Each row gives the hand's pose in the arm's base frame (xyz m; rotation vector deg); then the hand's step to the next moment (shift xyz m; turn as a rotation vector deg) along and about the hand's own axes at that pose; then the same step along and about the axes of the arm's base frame.
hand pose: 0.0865 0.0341 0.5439 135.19 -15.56 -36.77
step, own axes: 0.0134 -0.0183 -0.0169 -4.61 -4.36 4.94
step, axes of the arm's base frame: 0.0206 0.0184 -0.0059 -6.39 2.19 -4.37
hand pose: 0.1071 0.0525 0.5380 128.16 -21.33 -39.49
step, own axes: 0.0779 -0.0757 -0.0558 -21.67 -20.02 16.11
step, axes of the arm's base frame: 0.0996 0.0478 -0.0520 -25.93 14.07 -16.12
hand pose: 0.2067 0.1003 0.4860 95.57 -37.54 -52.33
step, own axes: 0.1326 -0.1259 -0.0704 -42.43 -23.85 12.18
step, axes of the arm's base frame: 0.1289 -0.0330 -0.1438 -34.26 33.77 -14.24
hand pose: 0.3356 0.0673 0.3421 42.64 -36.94 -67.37
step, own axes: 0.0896 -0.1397 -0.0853 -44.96 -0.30 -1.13
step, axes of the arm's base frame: 0.0104 -0.1003 -0.1570 -11.15 43.41 -3.70
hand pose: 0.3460 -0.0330 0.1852 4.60 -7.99 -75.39
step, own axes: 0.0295 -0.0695 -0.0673 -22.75 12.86 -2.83
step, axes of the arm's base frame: -0.0494 -0.0474 -0.0745 7.15 25.19 -2.31
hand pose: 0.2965 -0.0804 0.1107 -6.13 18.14 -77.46
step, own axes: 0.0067 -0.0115 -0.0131 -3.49 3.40 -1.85
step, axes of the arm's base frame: -0.0133 -0.0076 -0.0106 2.04 4.33 -2.07
